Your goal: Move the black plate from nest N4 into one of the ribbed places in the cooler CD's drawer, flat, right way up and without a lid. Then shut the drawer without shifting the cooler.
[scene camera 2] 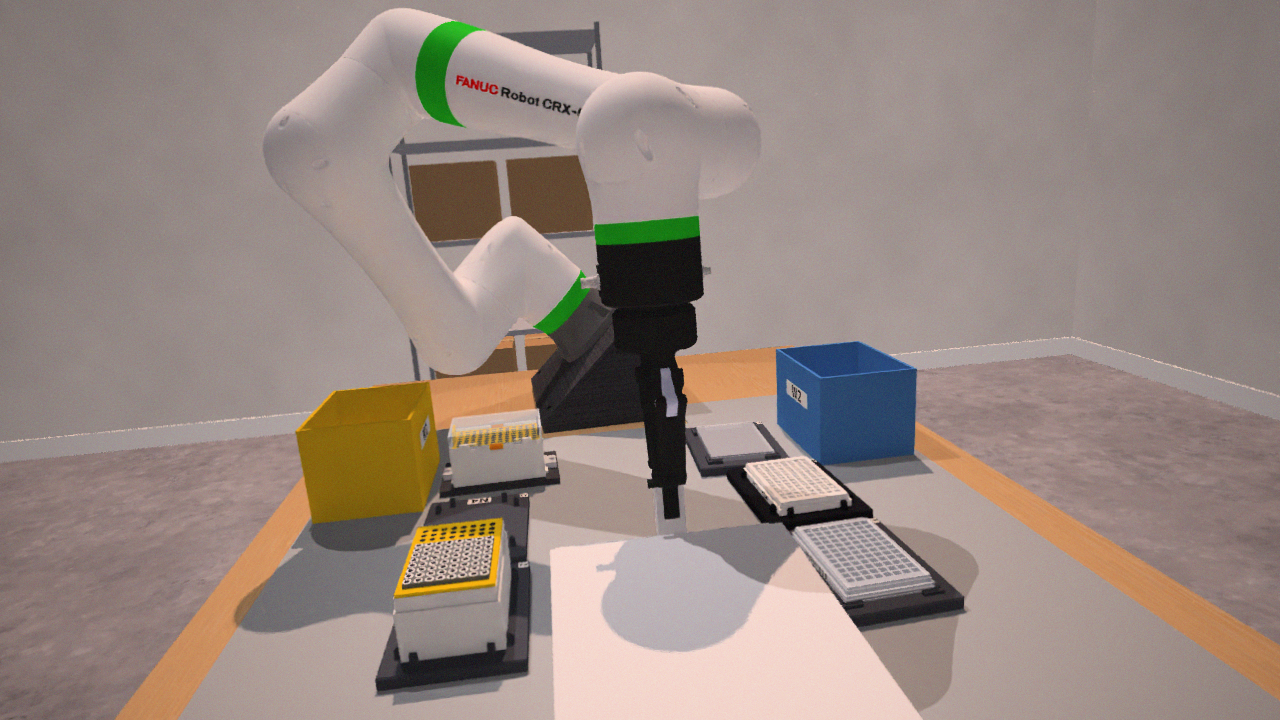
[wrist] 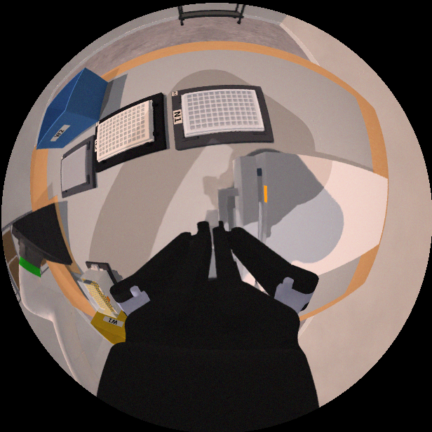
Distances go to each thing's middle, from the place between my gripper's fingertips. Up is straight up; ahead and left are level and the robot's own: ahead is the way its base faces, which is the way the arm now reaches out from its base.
Right now the drawer [wrist: 247, 191] is 160 mm ahead of my hand and 10 mm to the left of it. The rest, counted from my hand: white cooler [scene camera 2: 739, 616] 260 mm ahead, 20 mm to the left; yellow-topped rack [scene camera 2: 452, 598] 200 mm to the right, 50 mm ahead, 10 mm above; white plate [scene camera 2: 797, 482] 170 mm behind, 160 mm to the left, 20 mm below.
